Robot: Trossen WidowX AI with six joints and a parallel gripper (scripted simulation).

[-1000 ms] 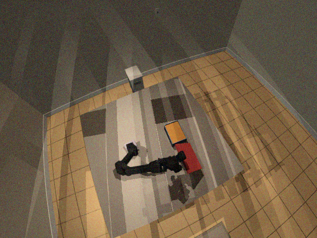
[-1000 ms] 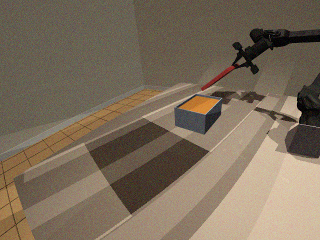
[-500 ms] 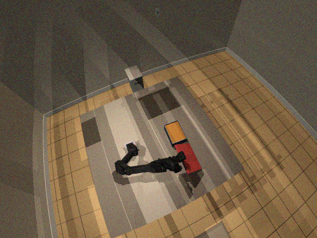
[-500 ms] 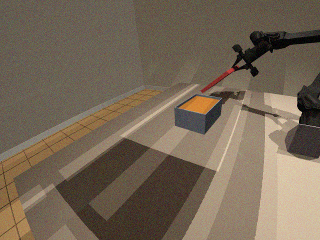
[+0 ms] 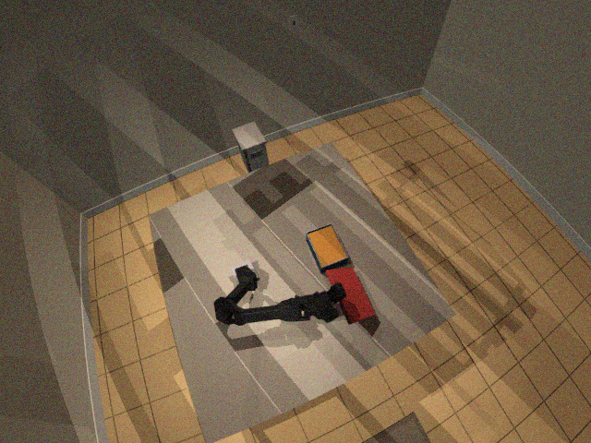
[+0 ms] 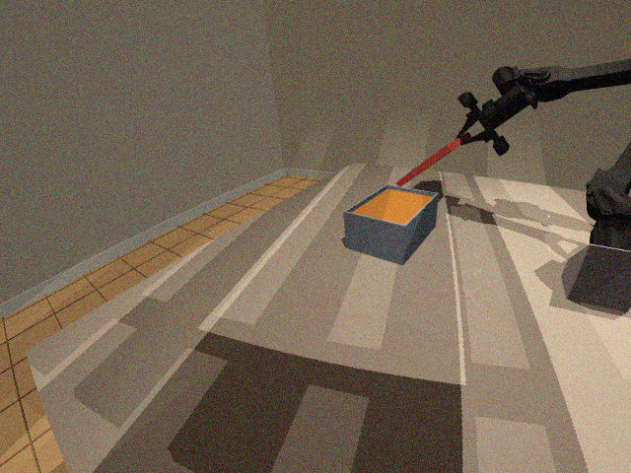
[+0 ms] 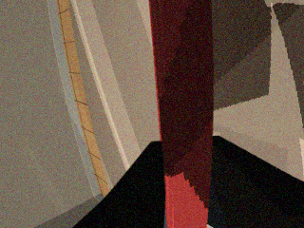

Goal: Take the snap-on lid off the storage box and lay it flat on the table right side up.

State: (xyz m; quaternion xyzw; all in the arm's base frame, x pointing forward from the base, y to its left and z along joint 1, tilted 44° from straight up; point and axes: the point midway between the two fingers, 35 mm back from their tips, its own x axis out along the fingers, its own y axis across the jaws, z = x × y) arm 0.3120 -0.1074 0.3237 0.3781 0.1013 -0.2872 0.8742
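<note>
Right now my gripper tip is 70 mm short of the red lid and 50 mm above it. Round my gripper tip: blue-grey box: 80 mm ahead, 270 mm to the left, 140 mm below.
</note>
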